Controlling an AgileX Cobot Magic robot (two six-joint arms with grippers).
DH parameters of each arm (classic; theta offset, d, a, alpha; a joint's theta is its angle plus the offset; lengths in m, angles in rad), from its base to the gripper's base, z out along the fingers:
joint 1: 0 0.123 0 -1.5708
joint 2: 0.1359 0 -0.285 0
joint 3: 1.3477 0 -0.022 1.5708
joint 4: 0 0.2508 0 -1.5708
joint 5: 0 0 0.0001 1.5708
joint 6: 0 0.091 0 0
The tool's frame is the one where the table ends.
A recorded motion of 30 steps. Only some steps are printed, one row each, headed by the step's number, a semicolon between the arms.
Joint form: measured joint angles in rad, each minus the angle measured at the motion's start. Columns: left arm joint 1, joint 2, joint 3, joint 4, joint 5, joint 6; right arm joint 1, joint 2, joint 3, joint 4, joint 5, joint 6.
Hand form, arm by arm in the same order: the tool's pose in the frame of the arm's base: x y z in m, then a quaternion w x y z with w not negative. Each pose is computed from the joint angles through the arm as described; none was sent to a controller.
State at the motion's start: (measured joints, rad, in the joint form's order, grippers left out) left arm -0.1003 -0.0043 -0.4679 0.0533 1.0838 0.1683; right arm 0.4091 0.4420 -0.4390 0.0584 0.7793 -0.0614
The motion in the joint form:
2: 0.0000 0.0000 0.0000 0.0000 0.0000 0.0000; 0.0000 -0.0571 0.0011 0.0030 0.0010 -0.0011
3: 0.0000 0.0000 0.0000 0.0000 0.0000 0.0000; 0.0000 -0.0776 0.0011 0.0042 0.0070 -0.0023
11: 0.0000 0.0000 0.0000 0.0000 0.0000 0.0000; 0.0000 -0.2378 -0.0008 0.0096 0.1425 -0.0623
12: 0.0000 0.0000 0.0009 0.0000 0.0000 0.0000; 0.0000 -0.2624 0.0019 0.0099 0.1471 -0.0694
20: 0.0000 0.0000 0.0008 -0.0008 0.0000 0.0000; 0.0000 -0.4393 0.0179 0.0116 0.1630 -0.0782
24: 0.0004 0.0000 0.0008 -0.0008 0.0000 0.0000; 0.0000 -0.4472 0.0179 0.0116 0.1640 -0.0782
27: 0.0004 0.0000 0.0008 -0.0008 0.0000 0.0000; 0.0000 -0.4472 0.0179 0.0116 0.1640 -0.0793
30: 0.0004 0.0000 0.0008 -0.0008 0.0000 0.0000; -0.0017 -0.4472 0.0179 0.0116 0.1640 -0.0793
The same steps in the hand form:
2: -0.0025 0.0046 0.2666 0.49828 0.11499 0.85825 0.04359; 0.0635 0.0318 0.2673 0.43679 -0.19915 0.87082 0.10599
3: -0.0025 0.0046 0.2666 0.49828 0.11499 0.85825 0.04359; 0.0605 0.0306 0.2683 0.44309 -0.19909 0.86745 0.10752
11: -0.0025 0.0046 0.2666 0.49828 0.11499 0.85825 0.04359; 0.0322 0.0193 0.2673 0.45722 -0.22733 0.85402 0.09957
12: -0.0024 0.0046 0.2663 0.49789 0.11503 0.85847 0.04358; 0.0289 0.0179 0.2670 0.46509 -0.22968 0.84917 0.09923
20: -0.0025 0.0045 0.2664 0.49795 0.11504 0.85845 0.04318; 0.0061 0.0082 0.2647 0.52726 -0.22631 0.81203 0.10672
24: -0.0025 0.0045 0.2664 0.49794 0.11487 0.85848 0.04328; 0.0050 0.0078 0.2647 0.53013 -0.22596 0.81020 0.10712
27: -0.0025 0.0045 0.2664 0.49794 0.11487 0.85848 0.04328; 0.0050 0.0078 0.2647 0.53019 -0.22640 0.81008 0.10683
30: -0.0025 0.0045 0.2664 0.49794 0.11487 0.85848 0.04328; 0.0050 0.0078 0.2647 0.53028 -0.22571 0.81027 0.10638

